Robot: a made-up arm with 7 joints. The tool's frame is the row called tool.
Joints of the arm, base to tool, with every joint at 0 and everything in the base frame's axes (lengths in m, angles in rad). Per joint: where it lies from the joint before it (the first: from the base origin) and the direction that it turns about. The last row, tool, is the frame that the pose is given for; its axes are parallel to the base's.
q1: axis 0 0.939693 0.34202 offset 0 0 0
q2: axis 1 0 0 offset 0 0 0
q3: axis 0 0 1 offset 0 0 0
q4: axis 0 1 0 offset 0.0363 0 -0.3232
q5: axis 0 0 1 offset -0.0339 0 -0.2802
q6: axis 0 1 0 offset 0 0 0
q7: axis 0 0 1 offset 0 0 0
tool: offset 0 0 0
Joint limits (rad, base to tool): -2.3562..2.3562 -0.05..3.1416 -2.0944..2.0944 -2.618..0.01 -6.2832..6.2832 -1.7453..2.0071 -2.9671..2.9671
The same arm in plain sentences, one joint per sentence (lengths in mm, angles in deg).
The arm has seven revolute joints in a row. What follows holds with every joint at zero, and every direction is one of the base frame's.
Joint 1 sits at the same point as the base frame's origin and turns about the direction (0, 0.9397, 0.342), from -135.00 to 135.00 deg.
Joint 2 sits at the same point as joint 1 and turns about +x, from -2.86 to 180.00 deg.
Joint 3 sits at the same point as joint 2 and turns about +z, from -120.00 to 120.00 deg.
Joint 4 sits 36.3 mm along +x and 323.2 mm along -z from joint 3 and turns about +y, from -150.00 to 0.57 deg.
Joint 5 sits 33.9 mm along -x and 280.2 mm along -z from joint 4 and turns about +z, from -360.00 to 360.00 deg.
Joint 6 sits at the same point as joint 5 and turns about +y, from -100.00 to 115.00 deg.
Joint 7 sits at the same point as joint 6 and turns about +z, from -170.00 to 170.00 deg.
The tool frame, which is the frame that the pose is given for, sits at the same point as joint 7; its axes are parallel to the base frame's.

